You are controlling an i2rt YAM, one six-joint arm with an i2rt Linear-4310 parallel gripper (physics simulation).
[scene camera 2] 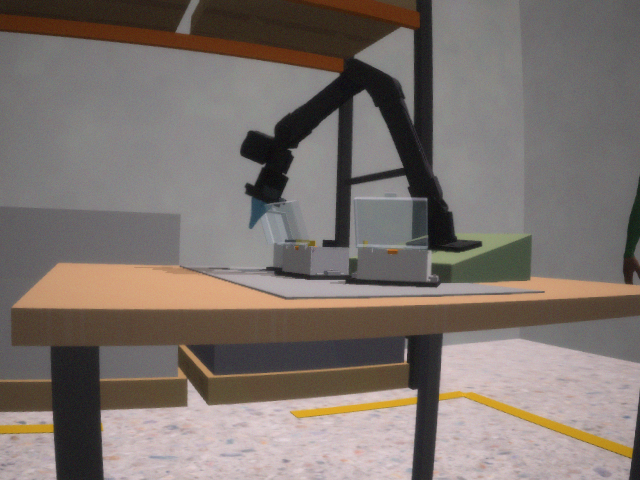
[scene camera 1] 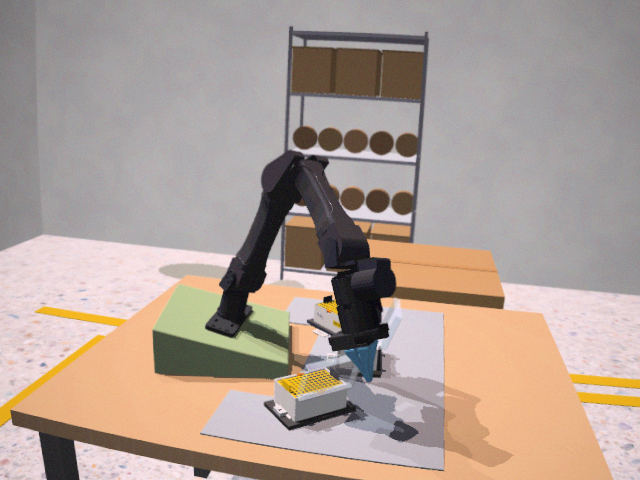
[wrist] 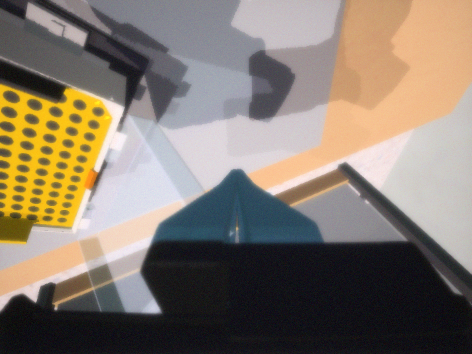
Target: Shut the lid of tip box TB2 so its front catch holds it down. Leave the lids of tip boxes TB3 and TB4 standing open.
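Pixels of known places: gripper, fingertip midpoint: [scene camera 2: 250, 228] [scene camera 1: 369, 381] [wrist: 236, 177]; arm's base at its link origin: [scene camera 2: 442, 246] [scene camera 1: 229, 318].
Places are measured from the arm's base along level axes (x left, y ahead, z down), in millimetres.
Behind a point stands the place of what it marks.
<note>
TB2 is the front tip box [scene camera 1: 320, 405] {x -287, y 263, z 40 mm} [wrist: 45, 150], white with a yellow top. Its clear lid [scene camera 1: 355, 367] {x -286, y 326, z -50 mm} [wrist: 155, 150] {x -260, y 321, z -26 mm} stands open, leaning out on the side away from the arm's base. My gripper [scene camera 1: 368, 379] {x -298, y 355, z -29 mm} [scene camera 2: 251, 226] {x -298, y 355, z -29 mm} [wrist: 236, 177] {x -298, y 355, z -29 mm} is shut and empty, its blue fingertips beside the outer side of this lid; touching or apart, I cannot tell. The back box [scene camera 1: 325, 312] {x 147, y 224, z 14 mm} [scene camera 2: 391, 266] {x 204, y 287, z 38 mm} has its lid [scene camera 2: 391, 222] {x 230, y 308, z -35 mm} open. The middle box [scene camera 2: 330, 260] {x 46, y 318, z 34 mm} is partly hidden by my gripper in scene camera 1; its lid [scene camera 1: 395, 322] {x -71, y 398, z -61 mm} is open. Which is TB3 or TB4 is unreadable.
The boxes stand on a grey mat [scene camera 1: 413, 454] {x -380, y 447, z 70 mm} [scene camera 2: 310, 291] {x 289, y 482, z 70 mm} on the wooden table [scene camera 1: 516, 382] {x -54, y 694, z 73 mm} [scene camera 2: 129, 289] {x 223, y 720, z 73 mm}. The arm's base is on a green sloped block [scene camera 1: 222, 356] {x -160, y 29, z 22 mm} [scene camera 2: 491, 263] {x 145, y -13, z 33 mm}. A shelf rack [scene camera 1: 425, 67] stands in the background.
</note>
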